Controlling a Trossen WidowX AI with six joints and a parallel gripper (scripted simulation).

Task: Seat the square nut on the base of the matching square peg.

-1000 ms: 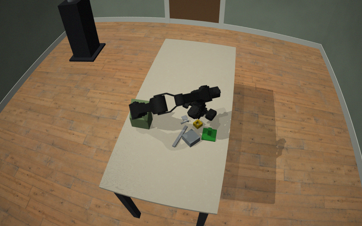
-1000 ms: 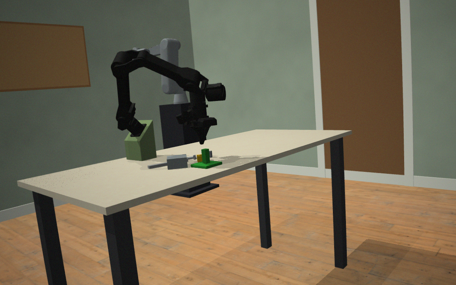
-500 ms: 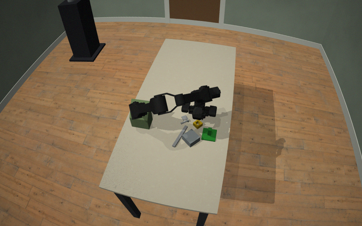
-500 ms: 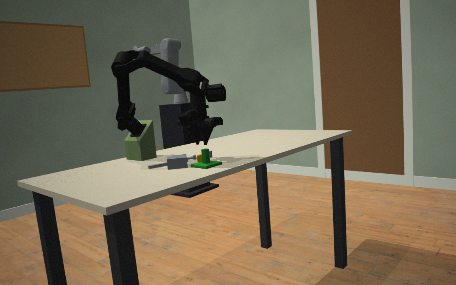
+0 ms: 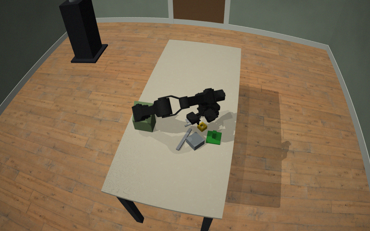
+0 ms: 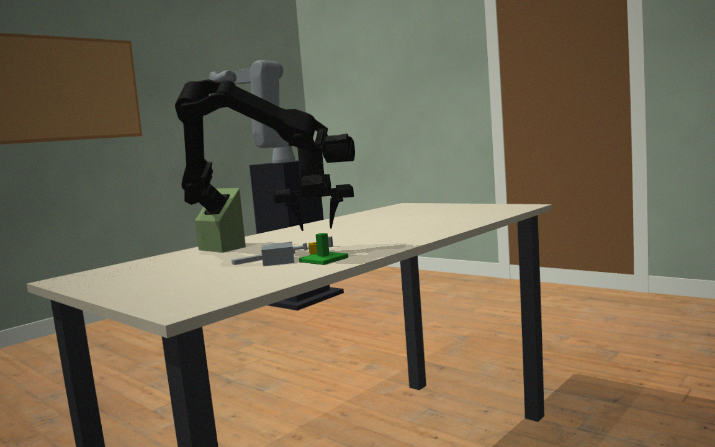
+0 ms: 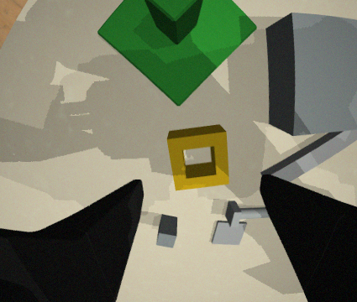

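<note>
My hand is 8 cm past the bolt, 1 cm to the right of it and 8 cm above it. The rest, counted from my hand: grey bar 9 cm behind, 9 cm to the right, 9 cm below; grey block 3 cm behind, 11 cm to the right, 7 cm below; grey cube 3 cm behind, 7 cm to the left, 8 cm below.
</note>
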